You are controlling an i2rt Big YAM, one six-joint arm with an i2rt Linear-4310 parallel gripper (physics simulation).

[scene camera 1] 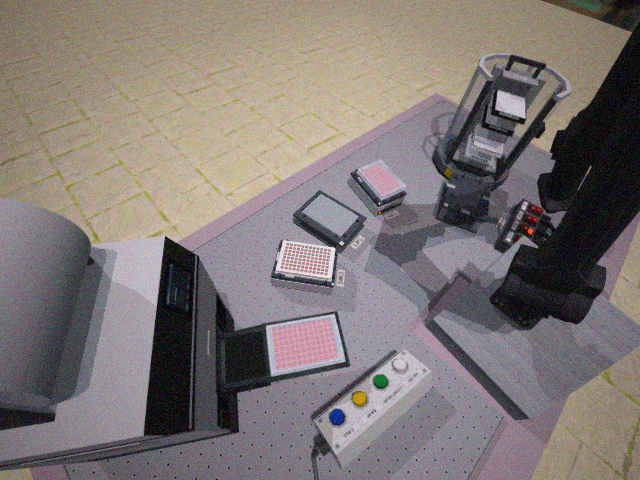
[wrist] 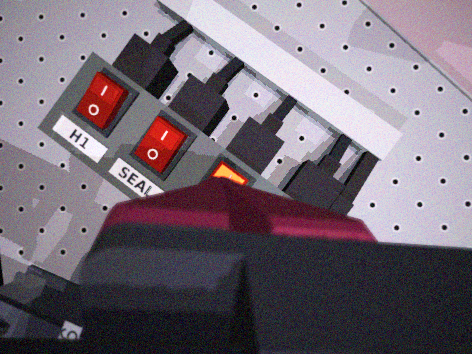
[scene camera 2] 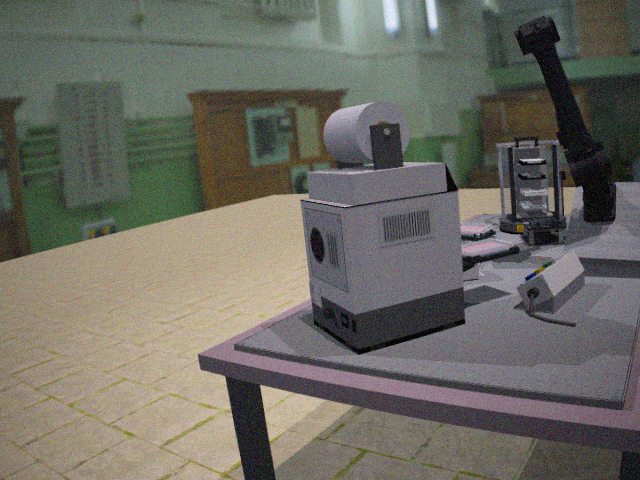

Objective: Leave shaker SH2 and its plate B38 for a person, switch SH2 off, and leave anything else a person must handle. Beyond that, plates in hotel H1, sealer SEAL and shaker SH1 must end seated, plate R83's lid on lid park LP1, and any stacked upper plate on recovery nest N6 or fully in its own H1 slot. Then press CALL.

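Places are measured from the arm's base along level axes (x ahead, y left, z up), in centimetres.
Pixels of known places: gripper, fingertip midpoint: [scene camera 1: 549, 212] [wrist: 216, 191]; arm's base at its link origin: [scene camera 1: 528, 291] [scene camera 2: 600, 203].
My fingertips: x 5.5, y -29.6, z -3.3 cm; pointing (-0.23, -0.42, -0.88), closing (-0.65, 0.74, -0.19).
For each thing: its middle in the pictures, then the offset to it from my fingertips. "*": a spot on its surface instead.
- switch strip at a spot on its surface: [wrist: 199, 144] * dx -0.4, dy -3.7, dz -9.2 cm
- rocker marked H1 at a spot on its surface: [wrist: 102, 99] * dx +2.1, dy -10.2, dz -8.2 cm
- rocker marked SEAL at a spot on its surface: [wrist: 160, 144] * dx +1.4, dy -5.3, dz -8.2 cm
- third rocker at a spot on its surface: [wrist: 230, 174] * dx -0.6, dy -0.7, dz -8.4 cm
- sealer at the middle of its body: [scene camera 1: 111, 355] [scene camera 2: 378, 217] dx +29.3, dy +89.8, dz +9.6 cm
- grey-topped dark nest at a spot on its surface: [scene camera 1: 330, 216] * dx +38.4, dy +39.6, dz -8.6 cm
- button box at the middle of its body: [scene camera 1: 375, 403] [scene camera 2: 552, 279] dx +0.7, dy +62.8, dz -9.0 cm
In the wrist view my gripper [wrist: 216, 191] is shut, with nothing between its maroon fingers. It hangs close over the switch strip [wrist: 199, 144] [scene camera 1: 524, 224]. The rocker marked H1 [wrist: 102, 99] and the rocker marked SEAL [wrist: 160, 144] are dark red. The third rocker [wrist: 230, 174] glows orange right at my fingertips; most of it and its label are hidden, as is anything further along the strip. A pink plate [scene camera 1: 381, 179] sits on a dark base at the back. Another pink plate [scene camera 1: 305, 260] sits on a base in the middle.
The plate hotel [scene camera 1: 499, 119] [scene camera 2: 530, 190] stands at the back right. The sealer [scene camera 1: 132, 333] [scene camera 2: 385, 252] has its tray out with a pink plate [scene camera 1: 305, 344]. A grey-topped dark nest [scene camera 1: 330, 216] lies mid-table. The button box [scene camera 1: 370, 405] is in front. Black plugs [wrist: 197, 100] line the strip.
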